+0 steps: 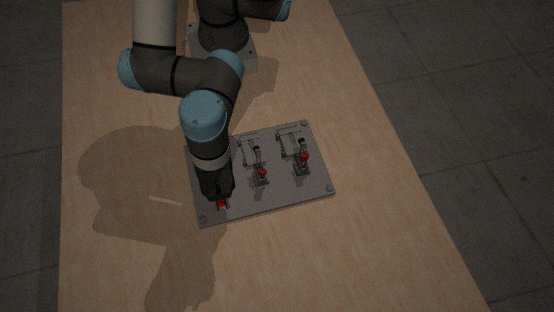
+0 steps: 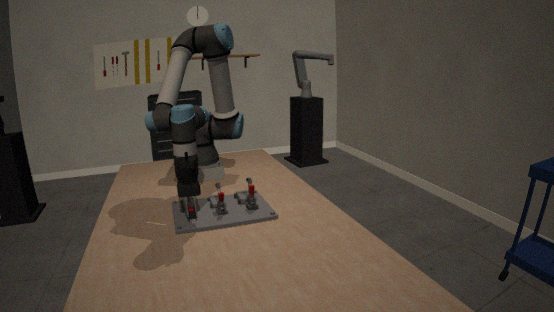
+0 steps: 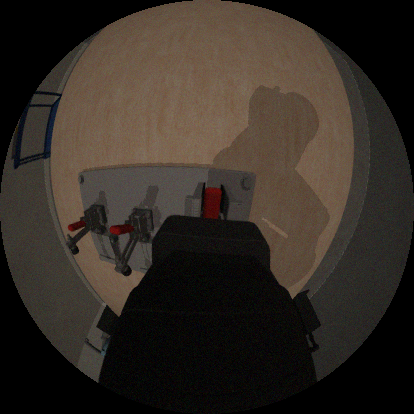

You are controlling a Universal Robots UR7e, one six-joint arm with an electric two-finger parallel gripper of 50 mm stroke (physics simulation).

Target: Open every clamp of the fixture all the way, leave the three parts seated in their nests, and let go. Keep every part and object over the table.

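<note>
My gripper is shut on the red handle of the left clamp, low over the grey fixture plate. The handle lies low between the fingers. That clamp's arm and its part are hidden by the gripper. The middle clamp and right clamp have their dark-tipped arms raised. Grey parts show behind them, the middle part and the right part, apparently seated.
The plate rests on a wooden table. The two raised clamps stand beside the gripper. The robot's base is behind the plate. A blue cart stands off the table.
</note>
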